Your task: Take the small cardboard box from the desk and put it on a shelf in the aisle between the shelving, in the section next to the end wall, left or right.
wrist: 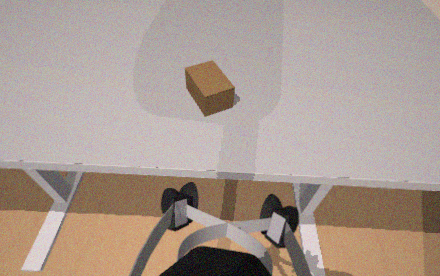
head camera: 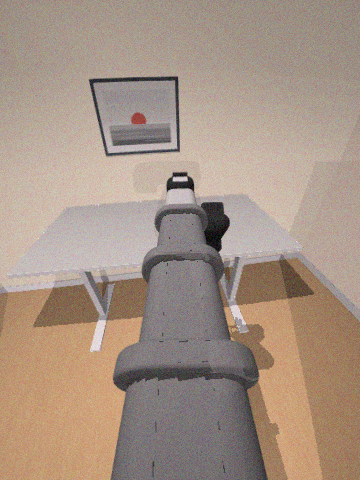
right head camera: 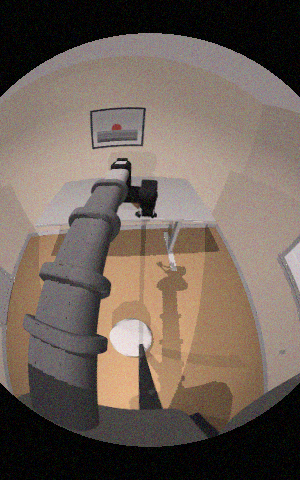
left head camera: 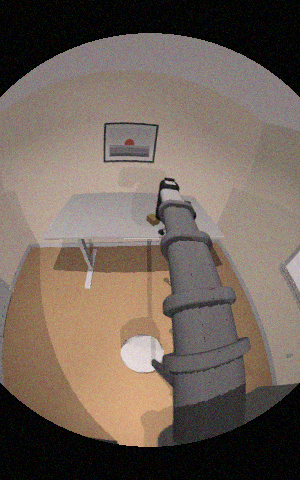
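Seen in the pictures: gripper, fingertip midpoint: point(wrist: 229, 204); robot's base at its link origin: point(right head camera: 131, 336) point(left head camera: 141, 352).
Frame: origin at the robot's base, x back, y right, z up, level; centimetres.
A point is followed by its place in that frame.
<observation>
The small brown cardboard box point(wrist: 210, 82) @[x -93.0, y 2.2, z 97.3 cm] point(left head camera: 153, 219) @[x -90.2, y 2.1, z 97.3 cm] sits on the light grey desk point(wrist: 75, 115) @[x -85.1, y -21.4, z 92.3 cm] point(left head camera: 95, 215) @[x -98.3, y -46.6, z 92.2 cm] point(head camera: 105, 230) @[x -105.7, y -48.1, z 92.3 cm], turned at an angle to the desk's front edge. In the right head view a sliver of the box shows beside the dark wrist; in the head view the arm hides it. My gripper point(wrist: 229, 204) @[x -66.4, y 8.5, z 105.0 cm] point(right head camera: 146, 215) @[x -66.4, y 8.5, z 105.0 cm] is open, with its two dark fingertips wide apart and nothing between them. In the wrist view the fingertips appear below the desk's front edge, with the box beyond them. The shelving does not show in these views.
The telescoping arm point(head camera: 185, 300) @[x -18.1, y 0.2, z 140.8 cm] point(left head camera: 200, 280) @[x -16.2, y -0.4, z 140.8 cm] point(right head camera: 80, 270) @[x -14.4, y 2.2, z 141.9 cm] reaches out toward the desk. A framed picture point(head camera: 140, 135) @[x -154.4, y -27.1, z 140.3 cm] hangs on the wall behind. White desk legs point(head camera: 95, 292) @[x -105.0, y -73.1, z 31.9 cm] stand below the top. A round white disc point(left head camera: 140, 353) @[x 0.0, y -1.6, z 18.7 cm] point(right head camera: 129, 337) @[x 0.2, y -0.5, z 18.7 cm] shows low in both side head views.
</observation>
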